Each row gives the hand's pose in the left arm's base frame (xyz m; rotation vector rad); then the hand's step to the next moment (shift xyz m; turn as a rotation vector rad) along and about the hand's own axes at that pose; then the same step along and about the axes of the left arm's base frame.
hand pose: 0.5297 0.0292 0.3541 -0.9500 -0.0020 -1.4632
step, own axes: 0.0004 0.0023 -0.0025 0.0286 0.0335 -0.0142
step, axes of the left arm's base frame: 0.0006 -0.0021 -0.0026 0.0251 -0.0370 -0.0118
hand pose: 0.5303 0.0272 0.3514 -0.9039 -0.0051 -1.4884
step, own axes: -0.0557 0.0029 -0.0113 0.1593 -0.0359 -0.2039
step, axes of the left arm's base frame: -0.0115 0.0405 -0.0383 -0.1124 -0.2327 -0.0382
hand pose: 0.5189 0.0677 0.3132 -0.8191 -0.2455 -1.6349
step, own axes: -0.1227 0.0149 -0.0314 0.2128 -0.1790 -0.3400
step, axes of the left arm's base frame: 0.0046 0.0736 -0.1040 -0.2969 -0.3173 -0.0639
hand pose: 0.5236 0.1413 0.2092 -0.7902 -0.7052 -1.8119
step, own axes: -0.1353 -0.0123 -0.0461 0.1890 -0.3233 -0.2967
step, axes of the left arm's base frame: 0.0187 0.0442 -0.1352 -0.4164 -0.2229 -0.0717
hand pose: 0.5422 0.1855 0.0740 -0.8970 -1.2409 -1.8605
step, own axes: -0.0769 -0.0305 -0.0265 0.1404 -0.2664 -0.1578
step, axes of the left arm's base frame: 0.0085 -0.0024 -0.0864 -0.3218 -0.0993 -0.0464
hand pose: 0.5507 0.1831 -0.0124 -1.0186 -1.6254 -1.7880
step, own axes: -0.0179 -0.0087 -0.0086 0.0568 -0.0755 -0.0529
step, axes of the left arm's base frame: 0.0020 -0.0091 -0.0196 -0.1027 -0.0343 0.0005
